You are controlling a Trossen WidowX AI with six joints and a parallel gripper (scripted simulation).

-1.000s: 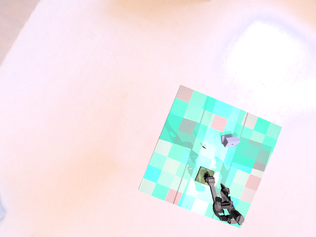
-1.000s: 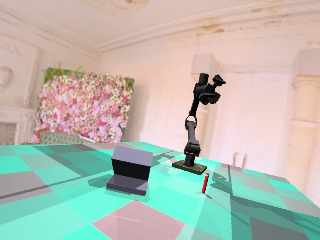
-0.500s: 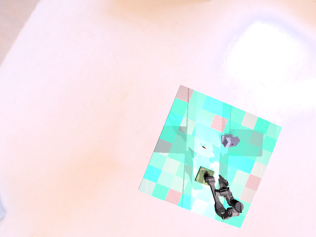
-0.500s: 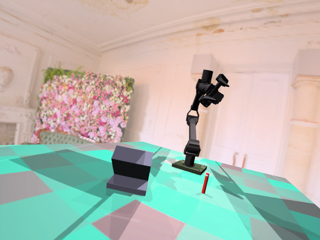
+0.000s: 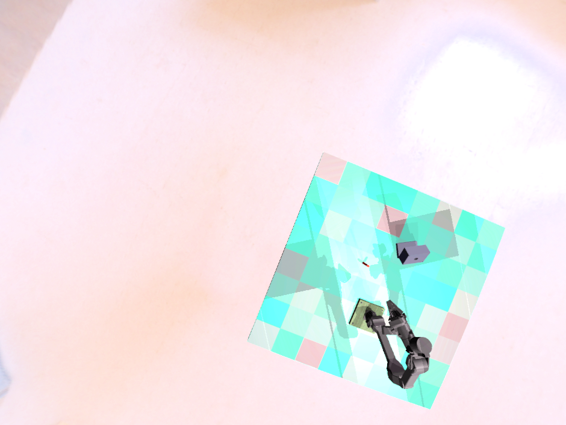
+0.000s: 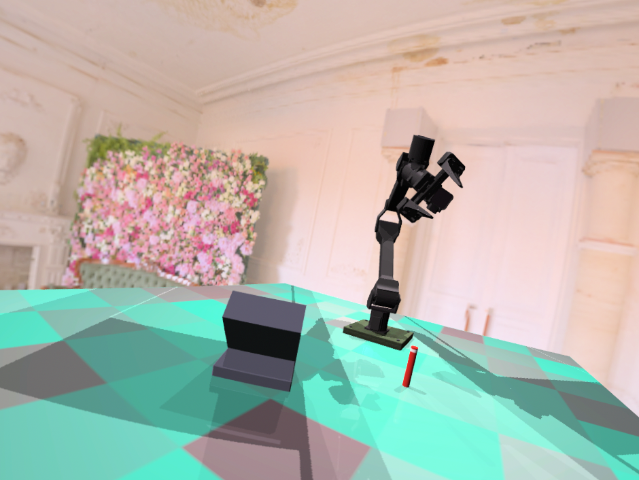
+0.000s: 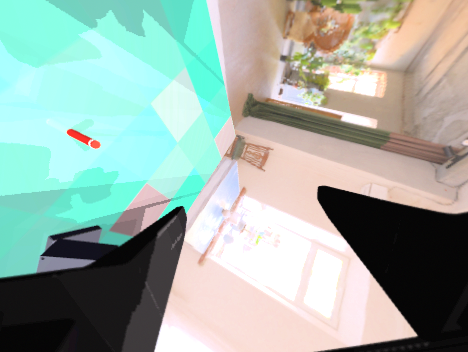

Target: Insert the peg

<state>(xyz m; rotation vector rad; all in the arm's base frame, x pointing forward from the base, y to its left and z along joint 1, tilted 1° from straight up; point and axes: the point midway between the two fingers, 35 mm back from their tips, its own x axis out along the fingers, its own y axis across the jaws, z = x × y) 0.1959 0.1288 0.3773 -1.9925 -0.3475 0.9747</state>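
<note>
The round red peg is 330 mm below my gripper tip and 90 mm ahead of it. From my gripper tip the other things lie so: low foot: 380 mm below, 260 mm ahead, 240 mm to the right; grey sloped panel: 310 mm below, 250 mm to the right, 240 mm ahead.
</note>
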